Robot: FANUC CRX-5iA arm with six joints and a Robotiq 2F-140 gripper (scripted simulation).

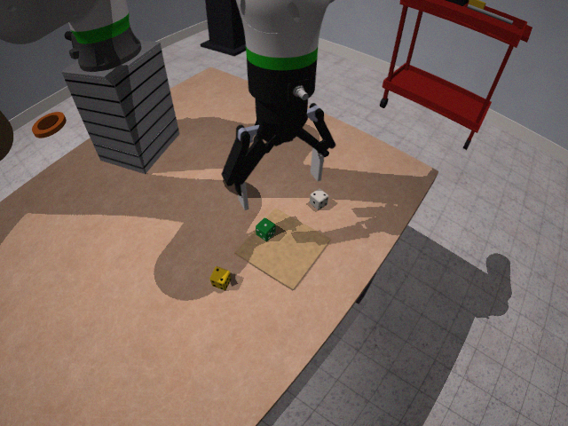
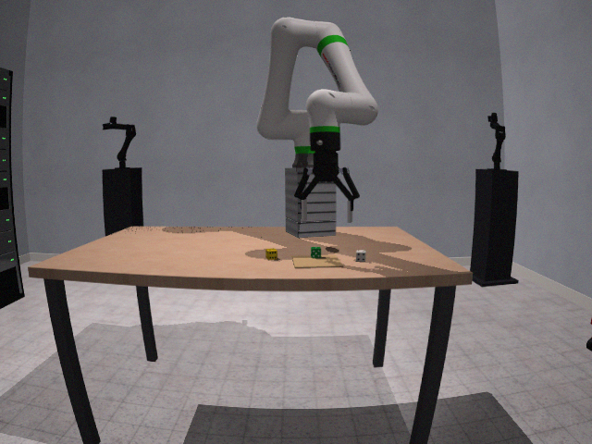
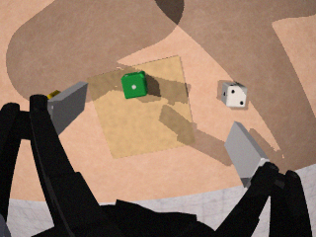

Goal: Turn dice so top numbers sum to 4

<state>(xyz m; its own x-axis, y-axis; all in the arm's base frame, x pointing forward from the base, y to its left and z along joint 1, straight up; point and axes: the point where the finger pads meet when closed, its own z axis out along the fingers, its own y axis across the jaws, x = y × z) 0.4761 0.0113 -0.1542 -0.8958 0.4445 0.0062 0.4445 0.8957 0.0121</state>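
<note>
Now: the white die 11 cm below my hand, 10 cm to the left of it and 3 cm ahead of it. Round my hand: green die (11 cm below, 3 cm to the right, 1 cm behind); yellow die (17 cm to the right, 11 cm below, 1 cm behind); tan mat (13 cm below, 3 cm to the right, 3 cm ahead).
</note>
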